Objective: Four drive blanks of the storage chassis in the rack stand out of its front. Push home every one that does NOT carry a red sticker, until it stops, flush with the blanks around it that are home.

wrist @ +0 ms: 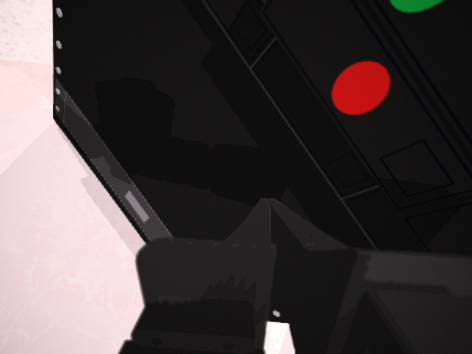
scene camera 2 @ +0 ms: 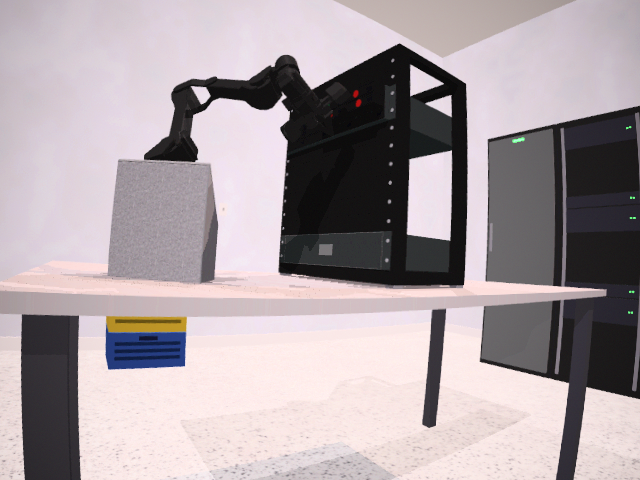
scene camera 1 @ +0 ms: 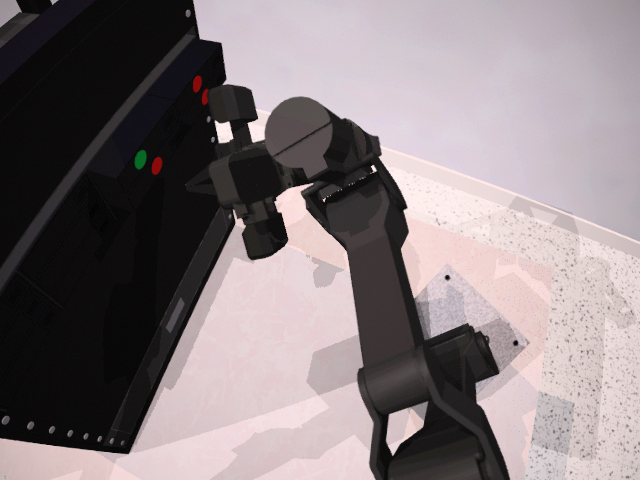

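Seen in the pictures: gripper, fingertip midpoint: (wrist: 266,205) (scene camera 2: 332,135) (scene camera 1: 187,187); arm's base at its link origin: (scene camera 2: 155,191) (scene camera 1: 466,354).
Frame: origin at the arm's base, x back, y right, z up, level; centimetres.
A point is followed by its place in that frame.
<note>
The black storage chassis is high in the rack (scene camera 2: 399,206) {x -47.5, y 21.6, z 1.7 cm}. Two red stickers (scene camera 1: 196,83) {x -41.9, y 11.4, z 30.2 cm} (scene camera 1: 205,96) {x -41.8, y 12.6, z 27.4 cm} (scene camera 2: 355,93) {x -41.9, y 11.4, z 30.2 cm} (scene camera 2: 358,103) {x -41.8, y 12.7, z 27.1 cm} sit one above the other near its right end. A green sticker (scene camera 1: 140,159) {x -42.5, y -0.3, z 30.1 cm} (wrist: 417,4) {x -42.5, y 0.3, z 29.5 cm} sits above another red sticker (scene camera 1: 156,165) {x -42.4, y 1.4, z 27.3 cm} (wrist: 361,88) {x -42.4, y 1.5, z 27.3 cm} farther left; in scene camera 2 the arm mostly hides that pair. The dark blanks make it hard to tell which stand out. My gripper (scene camera 1: 188,184) {x -41.4, y 3.9, z 20.7 cm} (wrist: 266,205) {x -41.4, y 3.9, z 20.7 cm} is shut and empty. Its tips are in front of the rack, below the lower row and the left red sticker in the wrist view, with no contact visible.
The arm stands on a grey pedestal (scene camera 2: 155,222) {x 1.4, y 7.4, z -6.7 cm} on the table (scene camera 2: 310,303) {x -13.2, y 34.8, z -17.6 cm}. A lower rack panel with a pale label (scene camera 1: 175,314) {x -47.7, y -3.5, z -8.2 cm} (scene camera 2: 325,249) {x -47.7, y -3.6, z -8.3 cm} (wrist: 136,206) {x -47.7, y -3.7, z -8.4 cm} is near the rack's foot. A tall grey cabinet (scene camera 2: 522,258) stands behind at the right.
</note>
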